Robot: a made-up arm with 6 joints. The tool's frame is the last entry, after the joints.
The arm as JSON. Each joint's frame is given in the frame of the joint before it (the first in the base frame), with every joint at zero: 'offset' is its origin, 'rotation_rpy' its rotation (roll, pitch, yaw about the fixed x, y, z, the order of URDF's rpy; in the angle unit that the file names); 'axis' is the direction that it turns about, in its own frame. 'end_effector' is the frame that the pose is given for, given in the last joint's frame.
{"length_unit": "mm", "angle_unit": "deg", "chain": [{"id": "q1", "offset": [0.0, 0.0, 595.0], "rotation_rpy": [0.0, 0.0, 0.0], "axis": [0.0, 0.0, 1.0]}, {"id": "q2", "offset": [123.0, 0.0, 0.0], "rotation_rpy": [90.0, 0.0, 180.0], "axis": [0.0, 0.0, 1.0]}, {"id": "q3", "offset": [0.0, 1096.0, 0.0], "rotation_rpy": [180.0, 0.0, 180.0], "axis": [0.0, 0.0, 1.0]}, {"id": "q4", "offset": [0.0, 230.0, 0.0], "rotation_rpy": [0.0, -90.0, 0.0], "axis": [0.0, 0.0, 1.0]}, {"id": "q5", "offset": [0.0, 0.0, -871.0], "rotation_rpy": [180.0, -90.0, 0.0], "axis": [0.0, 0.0, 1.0]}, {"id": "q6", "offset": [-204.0, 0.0, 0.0], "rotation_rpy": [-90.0, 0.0, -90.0], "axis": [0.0, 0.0, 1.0]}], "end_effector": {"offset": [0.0, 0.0, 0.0], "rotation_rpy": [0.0, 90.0, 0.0]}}
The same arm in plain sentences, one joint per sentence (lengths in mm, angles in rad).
The arm has six revolute joints in a row. What follows holds with every joint at zero, and every direction is one of the base frame's.
Joint 1 sits 595 mm along +z from the base frame's origin and rotates about +z.
Joint 2 sits 123 mm along +x from joint 1 and rotates about +y.
Joint 3 sits 1096 mm along +z from joint 2 and rotates about -y.
Joint 4 sits 230 mm along +z from joint 3 and rotates about -x.
Joint 5 sits 871 mm along +x from joint 4 and rotates about -y.
Joint 6 sits 204 mm along +x from joint 5 and rotates about -x.
The tool frame, which is the frame that the pose is given for, sits at the same point as joint 6; its axes are parallel to the base frame's.

